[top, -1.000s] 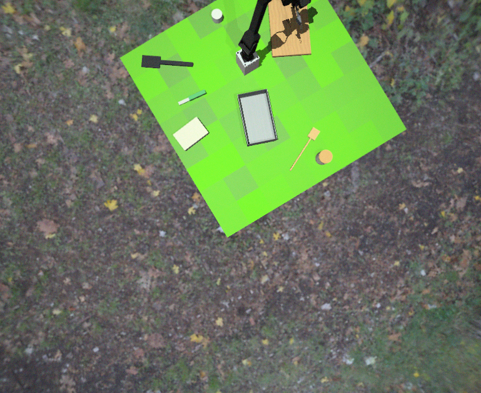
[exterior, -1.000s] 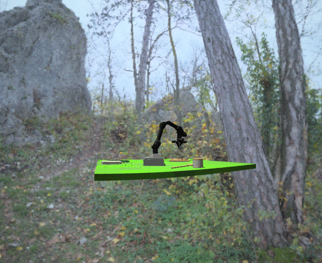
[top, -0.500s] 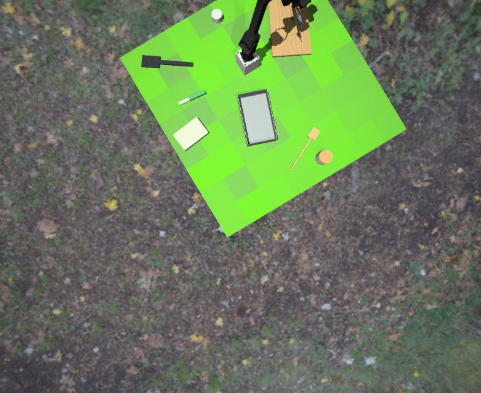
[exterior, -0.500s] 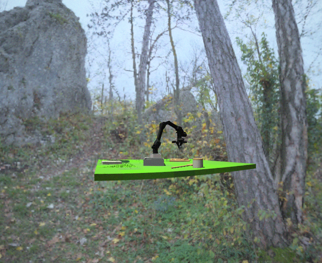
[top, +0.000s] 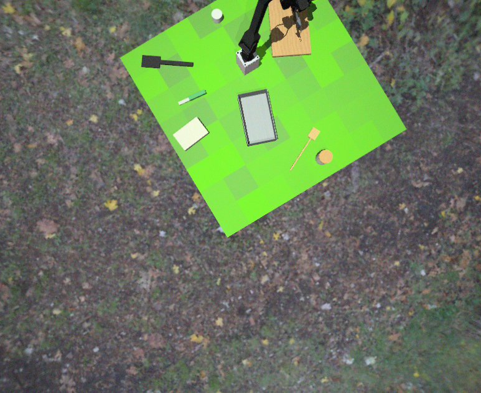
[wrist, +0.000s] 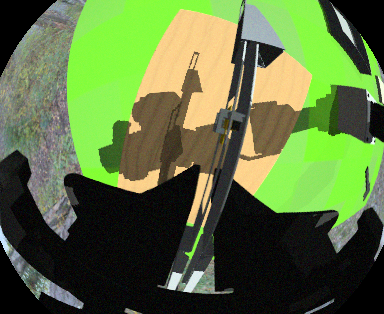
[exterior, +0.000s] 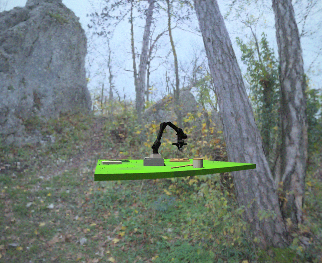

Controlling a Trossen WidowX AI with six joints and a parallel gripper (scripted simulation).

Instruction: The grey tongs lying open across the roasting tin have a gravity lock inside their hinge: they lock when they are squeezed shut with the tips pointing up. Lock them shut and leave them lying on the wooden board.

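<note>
My gripper tip is 120 mm above the wooden board. Also, from my gripper tip: cream block: 370 mm ahead, 820 mm to the right, 110 mm below; black spatula: 110 mm behind, 800 mm to the right, 120 mm below; roasting tin: 450 mm ahead, 420 mm to the right, 100 mm below.
</note>
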